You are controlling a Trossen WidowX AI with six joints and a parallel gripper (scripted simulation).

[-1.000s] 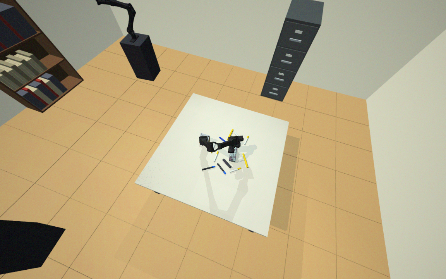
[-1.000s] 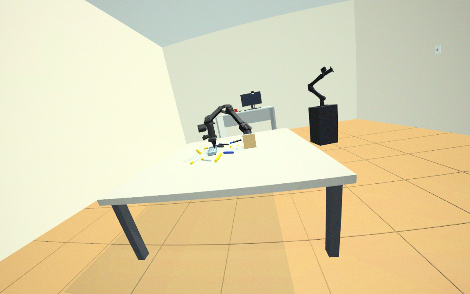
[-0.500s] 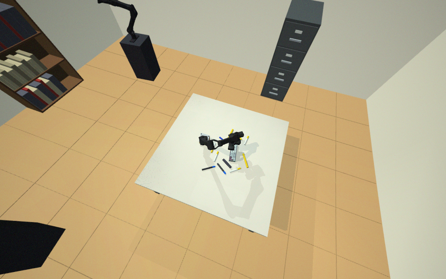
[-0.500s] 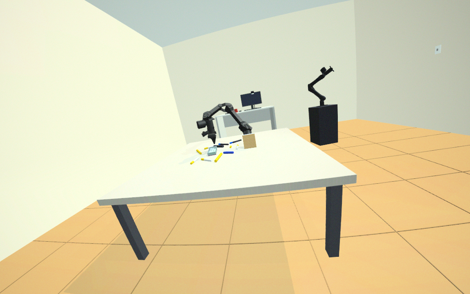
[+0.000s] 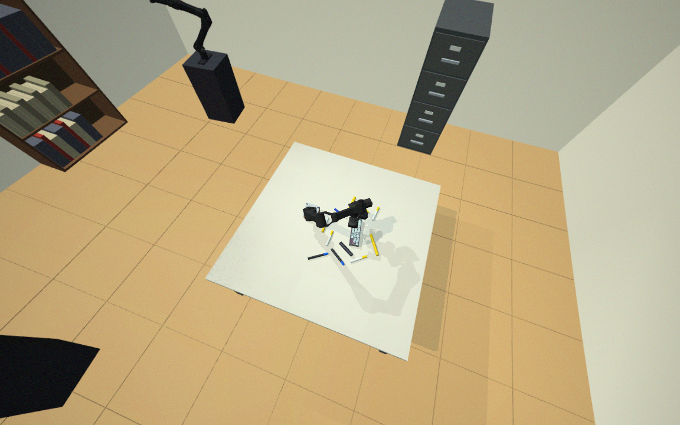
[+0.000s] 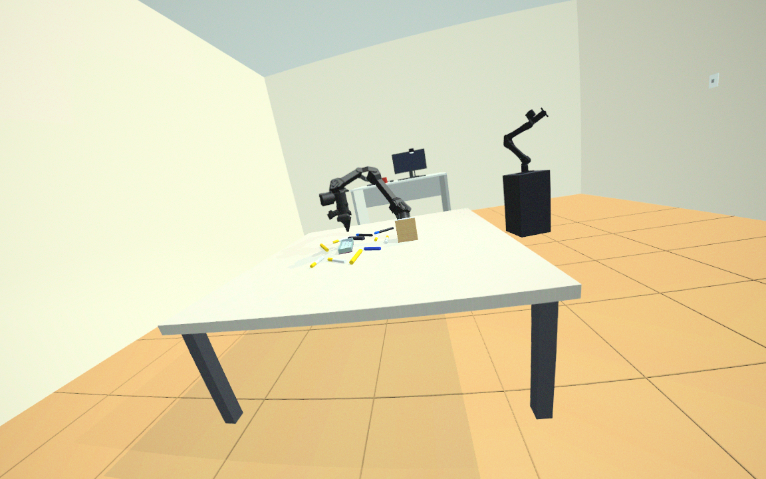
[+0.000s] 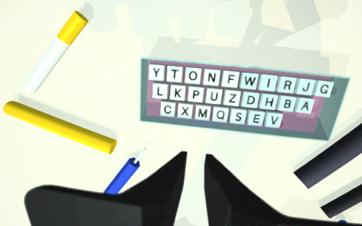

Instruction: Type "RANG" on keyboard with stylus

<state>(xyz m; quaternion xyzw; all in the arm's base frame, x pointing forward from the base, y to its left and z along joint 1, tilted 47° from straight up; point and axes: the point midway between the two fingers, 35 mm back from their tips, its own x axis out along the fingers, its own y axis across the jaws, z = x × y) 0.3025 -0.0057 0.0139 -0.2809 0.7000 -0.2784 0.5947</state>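
The blue stylus lies 90 mm below my gripper tip, 90 mm behind it and 80 mm to the left of it. From my gripper tip the other things lie so: grey stylus tip 90 mm below, 60 mm to the left, 60 mm behind; yellow marker 180 mm to the left, 90 mm below, 40 mm behind.
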